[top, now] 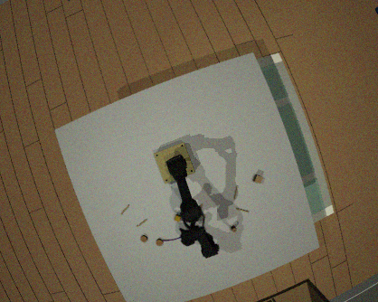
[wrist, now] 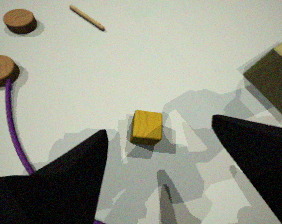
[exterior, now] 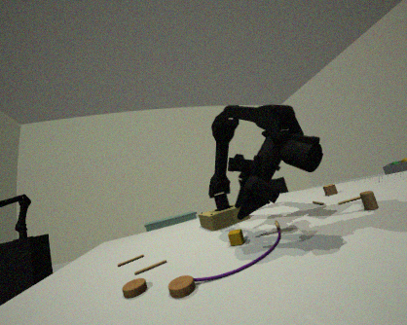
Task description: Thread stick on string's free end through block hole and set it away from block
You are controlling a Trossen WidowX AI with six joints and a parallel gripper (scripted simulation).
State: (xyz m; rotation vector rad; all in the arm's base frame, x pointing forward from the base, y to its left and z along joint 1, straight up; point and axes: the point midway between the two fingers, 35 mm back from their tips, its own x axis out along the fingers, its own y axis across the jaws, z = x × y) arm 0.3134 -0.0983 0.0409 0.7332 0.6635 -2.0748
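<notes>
Right now my gripper tip is 10 mm past the yellow block, 10 mm to the left of it and 60 mm above it. Round my gripper tip: wooden block 20 mm behind, 480 mm to the left, 60 mm below; then wooden cylinder 180 mm ahead, 240 mm to the left, 60 mm below.
</notes>
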